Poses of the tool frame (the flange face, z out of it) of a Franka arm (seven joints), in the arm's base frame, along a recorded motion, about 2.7 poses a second.
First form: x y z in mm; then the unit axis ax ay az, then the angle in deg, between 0 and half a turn.
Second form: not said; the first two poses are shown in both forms.
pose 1, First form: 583 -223 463 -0.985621 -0.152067 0.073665 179.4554
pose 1, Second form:
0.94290 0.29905 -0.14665
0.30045 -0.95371 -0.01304
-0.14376 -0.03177 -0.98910
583 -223 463

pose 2, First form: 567 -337 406 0.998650 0.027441 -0.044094 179.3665
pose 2, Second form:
0.99461 0.05529 -0.08776
0.05432 -0.99843 -0.01346
-0.08837 0.00862 -0.99605
567 -337 406

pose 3, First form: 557 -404 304 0.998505 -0.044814 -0.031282 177.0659
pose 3, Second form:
0.99403 -0.08783 -0.06472
-0.09104 -0.99468 -0.04831
-0.06014 0.05391 -0.99673
557 -404 304

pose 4, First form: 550 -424 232 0.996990 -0.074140 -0.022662 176.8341
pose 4, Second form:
0.98799 -0.14647 -0.04925
-0.14897 -0.98749 -0.05170
-0.04106 0.05842 -0.99745
550 -424 232

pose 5, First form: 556 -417 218 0.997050 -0.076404 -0.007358 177.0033
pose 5, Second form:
0.98822 -0.15187 -0.01866
-0.15264 -0.98697 -0.05100
-0.01067 0.05325 -0.99852
556 -417 218

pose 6, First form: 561 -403 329 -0.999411 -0.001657 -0.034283 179.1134
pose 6, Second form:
0.99764 0.00384 0.06850
0.00278 -0.99987 0.01558
0.06855 -0.01535 -0.99753
561 -403 329

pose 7, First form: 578 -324 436 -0.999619 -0.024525 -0.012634 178.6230
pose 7, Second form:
0.99848 0.04933 0.02467
0.04872 -0.99851 0.02464
0.02584 -0.02340 -0.99939
578 -324 436

